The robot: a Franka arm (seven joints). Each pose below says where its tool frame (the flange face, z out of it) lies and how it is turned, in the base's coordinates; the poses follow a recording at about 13 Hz.
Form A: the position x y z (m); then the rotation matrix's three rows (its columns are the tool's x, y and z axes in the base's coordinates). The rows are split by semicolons.
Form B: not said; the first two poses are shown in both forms.
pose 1, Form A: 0.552, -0.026, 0.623; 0.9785, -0.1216, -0.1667; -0.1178, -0.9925, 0.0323; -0.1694, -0.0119, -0.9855
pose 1, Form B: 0.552, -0.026, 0.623, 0.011, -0.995, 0.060, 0.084
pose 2, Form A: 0.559, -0.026, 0.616; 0.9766, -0.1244, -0.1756; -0.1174, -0.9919, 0.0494; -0.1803, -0.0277, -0.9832
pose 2, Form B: 0.559, -0.026, 0.616, 0.019, -0.994, 0.061, 0.090
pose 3, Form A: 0.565, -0.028, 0.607; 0.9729, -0.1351, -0.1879; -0.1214, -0.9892, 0.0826; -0.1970, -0.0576, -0.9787
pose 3, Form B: 0.565, -0.028, 0.607, 0.035, -0.993, 0.065, 0.097
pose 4, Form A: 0.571, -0.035, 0.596; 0.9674, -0.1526, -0.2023; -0.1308, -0.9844, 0.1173; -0.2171, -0.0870, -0.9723
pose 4, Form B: 0.571, -0.035, 0.596, 0.052, -0.990, 0.072, 0.106
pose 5, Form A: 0.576, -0.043, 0.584; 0.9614, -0.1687, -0.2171; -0.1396, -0.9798, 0.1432; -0.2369, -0.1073, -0.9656
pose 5, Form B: 0.576, -0.043, 0.584, 0.063, -0.988, 0.078, 0.115
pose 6, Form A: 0.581, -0.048, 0.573; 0.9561, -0.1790, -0.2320; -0.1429, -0.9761, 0.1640; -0.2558, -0.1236, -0.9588
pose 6, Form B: 0.581, -0.048, 0.573, 0.073, -0.986, 0.082, 0.124
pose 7, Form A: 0.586, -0.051, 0.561; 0.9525, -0.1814, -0.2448; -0.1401, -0.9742, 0.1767; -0.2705, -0.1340, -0.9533
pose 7, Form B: 0.586, -0.051, 0.561, 0.079, -0.985, 0.082, 0.131
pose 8, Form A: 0.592, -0.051, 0.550; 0.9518, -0.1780, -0.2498; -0.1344, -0.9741, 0.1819; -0.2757, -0.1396, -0.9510
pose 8, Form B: 0.592, -0.051, 0.550, 0.082, -0.984, 0.079, 0.133
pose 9, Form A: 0.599, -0.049, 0.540; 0.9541, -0.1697, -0.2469; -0.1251, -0.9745, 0.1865; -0.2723, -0.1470, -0.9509
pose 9, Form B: 0.599, -0.049, 0.540, 0.085, -0.985, 0.075, 0.132
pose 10, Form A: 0.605, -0.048, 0.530; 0.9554, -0.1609, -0.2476; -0.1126, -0.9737, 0.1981; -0.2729, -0.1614, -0.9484
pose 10, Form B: 0.605, -0.048, 0.530, 0.091, -0.985, 0.069, 0.132
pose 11, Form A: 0.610, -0.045, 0.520; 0.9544, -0.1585, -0.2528; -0.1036, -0.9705, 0.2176; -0.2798, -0.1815, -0.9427
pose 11, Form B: 0.610, -0.045, 0.520, 0.101, -0.983, 0.067, 0.135
